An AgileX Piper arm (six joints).
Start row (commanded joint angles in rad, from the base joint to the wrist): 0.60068, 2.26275, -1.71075, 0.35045, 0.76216, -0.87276
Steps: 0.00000, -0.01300, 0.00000, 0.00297, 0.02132, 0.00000; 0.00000, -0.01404, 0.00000, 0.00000, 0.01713, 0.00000; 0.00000, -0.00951, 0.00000, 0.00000, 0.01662, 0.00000; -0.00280, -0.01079, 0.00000, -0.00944, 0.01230, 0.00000; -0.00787, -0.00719, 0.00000, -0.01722, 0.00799, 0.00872; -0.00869, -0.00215, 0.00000, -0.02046, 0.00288, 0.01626; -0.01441, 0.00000, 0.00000, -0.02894, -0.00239, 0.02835; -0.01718, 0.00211, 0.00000, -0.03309, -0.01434, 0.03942; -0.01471, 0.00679, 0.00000, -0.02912, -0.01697, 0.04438; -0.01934, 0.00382, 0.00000, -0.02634, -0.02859, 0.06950; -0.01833, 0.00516, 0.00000, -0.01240, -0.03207, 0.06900; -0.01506, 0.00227, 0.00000, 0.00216, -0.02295, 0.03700; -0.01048, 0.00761, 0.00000, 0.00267, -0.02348, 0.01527; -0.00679, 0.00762, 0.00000, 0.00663, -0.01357, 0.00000
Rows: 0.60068, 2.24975, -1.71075, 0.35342, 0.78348, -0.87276; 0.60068, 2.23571, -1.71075, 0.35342, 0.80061, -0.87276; 0.60068, 2.22620, -1.71075, 0.35342, 0.81723, -0.87276; 0.59788, 2.21541, -1.71075, 0.34398, 0.82953, -0.87276; 0.59001, 2.20822, -1.71075, 0.32676, 0.83752, -0.86404; 0.58132, 2.20607, -1.71075, 0.30630, 0.84040, -0.84778; 0.56691, 2.20607, -1.71075, 0.27736, 0.83801, -0.81943; 0.54973, 2.20818, -1.71075, 0.24427, 0.82367, -0.78001; 0.53502, 2.21497, -1.71075, 0.21515, 0.80670, -0.73563; 0.51568, 2.21879, -1.71075, 0.18881, 0.77811, -0.66613; 0.49735, 2.22395, -1.71075, 0.17641, 0.74604, -0.59713; 0.48229, 2.22622, -1.71075, 0.17857, 0.72309, -0.56013; 0.47181, 2.23383, -1.71075, 0.18124, 0.69961, -0.54486; 0.46502, 2.24145, -1.71075, 0.18787, 0.68604, -0.54486
